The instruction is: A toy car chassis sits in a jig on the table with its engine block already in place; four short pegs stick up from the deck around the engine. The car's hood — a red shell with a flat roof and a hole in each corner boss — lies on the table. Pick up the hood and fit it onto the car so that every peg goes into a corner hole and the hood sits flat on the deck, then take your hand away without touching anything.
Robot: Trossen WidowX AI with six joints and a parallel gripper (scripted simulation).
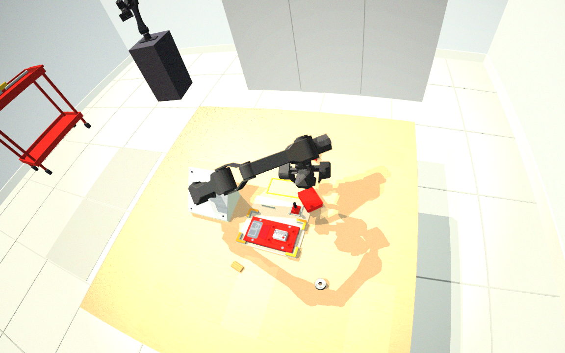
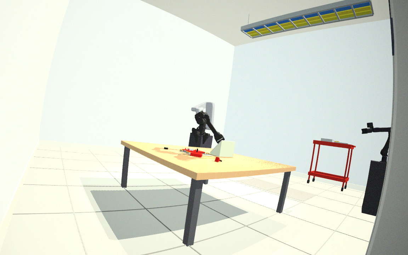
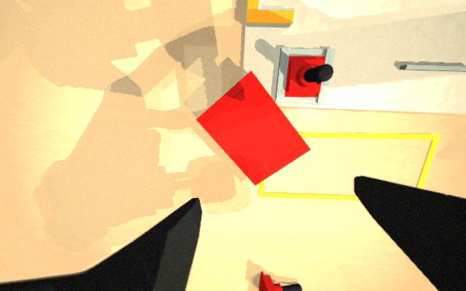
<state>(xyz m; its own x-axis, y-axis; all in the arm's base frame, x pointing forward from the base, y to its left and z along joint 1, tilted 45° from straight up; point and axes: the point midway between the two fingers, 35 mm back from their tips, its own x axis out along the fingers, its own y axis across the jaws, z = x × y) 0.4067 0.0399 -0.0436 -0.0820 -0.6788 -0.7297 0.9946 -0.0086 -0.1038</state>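
My gripper tip is now 10 mm short of the red hood, 20 mm to the left of it and 100 mm above it. Also, from my gripper tip: jig 120 mm behind, 150 mm to the right, 100 mm below; tan block 230 mm behind, 330 mm to the right, 110 mm below.
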